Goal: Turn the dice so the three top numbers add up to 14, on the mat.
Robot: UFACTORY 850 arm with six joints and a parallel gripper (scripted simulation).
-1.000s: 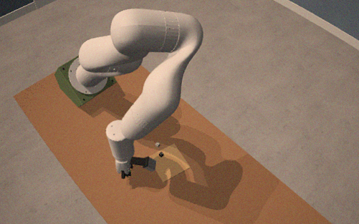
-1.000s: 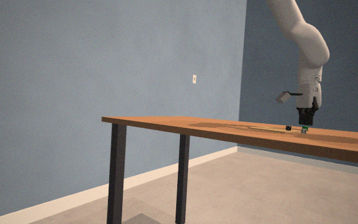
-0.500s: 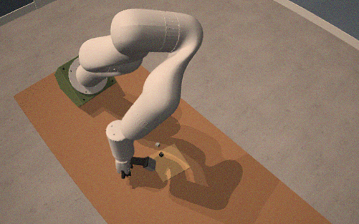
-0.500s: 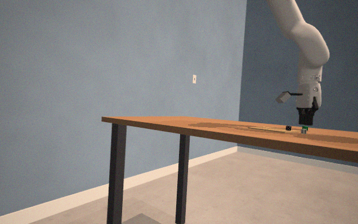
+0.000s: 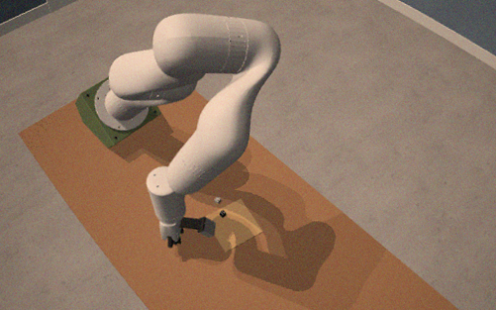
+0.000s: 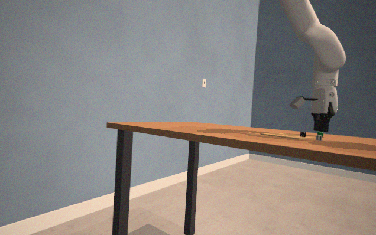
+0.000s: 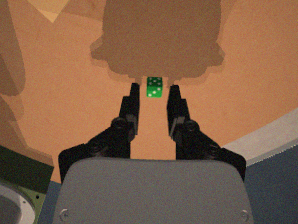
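The green die lies 30 mm below my hand. Also, from my hand: white die 190 mm to the left, 30 mm below; black die 50 mm ahead, 160 mm to the left, 30 mm below; mat 90 mm ahead, 160 mm to the left, 40 mm below.
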